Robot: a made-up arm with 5 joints.
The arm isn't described. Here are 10 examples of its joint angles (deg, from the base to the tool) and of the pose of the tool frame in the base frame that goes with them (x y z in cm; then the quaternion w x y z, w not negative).
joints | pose
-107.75 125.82 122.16 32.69 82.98 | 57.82 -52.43 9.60 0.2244 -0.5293 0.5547 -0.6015
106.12 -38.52 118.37 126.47 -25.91 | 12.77 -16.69 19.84 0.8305 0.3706 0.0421 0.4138
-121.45 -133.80 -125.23 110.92 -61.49 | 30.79 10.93 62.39 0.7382 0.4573 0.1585 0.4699
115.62 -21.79 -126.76 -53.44 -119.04 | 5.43 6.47 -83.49 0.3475 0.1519 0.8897 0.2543
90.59 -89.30 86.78 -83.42 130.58 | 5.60 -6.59 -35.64 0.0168 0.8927 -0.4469 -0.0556
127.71 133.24 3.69 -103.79 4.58 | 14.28 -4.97 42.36 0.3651 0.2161 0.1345 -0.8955
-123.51 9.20 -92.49 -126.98 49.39 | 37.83 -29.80 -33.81 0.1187 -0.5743 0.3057 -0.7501
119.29 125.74 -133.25 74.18 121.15 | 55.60 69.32 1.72 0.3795 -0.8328 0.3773 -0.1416
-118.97 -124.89 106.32 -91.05 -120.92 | 6.66 11.20 -28.42 0.1095 -0.7559 0.5833 0.2766
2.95 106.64 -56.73 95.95 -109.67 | -84.09 26.74 -27.95 0.1384 -0.4556 -0.8722 0.1119
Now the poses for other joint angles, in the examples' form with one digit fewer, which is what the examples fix.
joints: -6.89 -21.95 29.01 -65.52 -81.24
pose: -42.5 11.4 -1.7 0.567 -0.219 -0.674 0.420
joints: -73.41 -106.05 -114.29 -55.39 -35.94
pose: -9.1 67.8 1.8 0.344 -0.547 -0.751 -0.136
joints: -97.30 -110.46 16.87 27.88 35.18
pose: 6.4 -28.9 28.0 0.566 0.618 -0.215 0.501
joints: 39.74 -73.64 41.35 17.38 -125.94
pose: -26.6 18.5 21.7 0.430 -0.407 -0.300 0.748
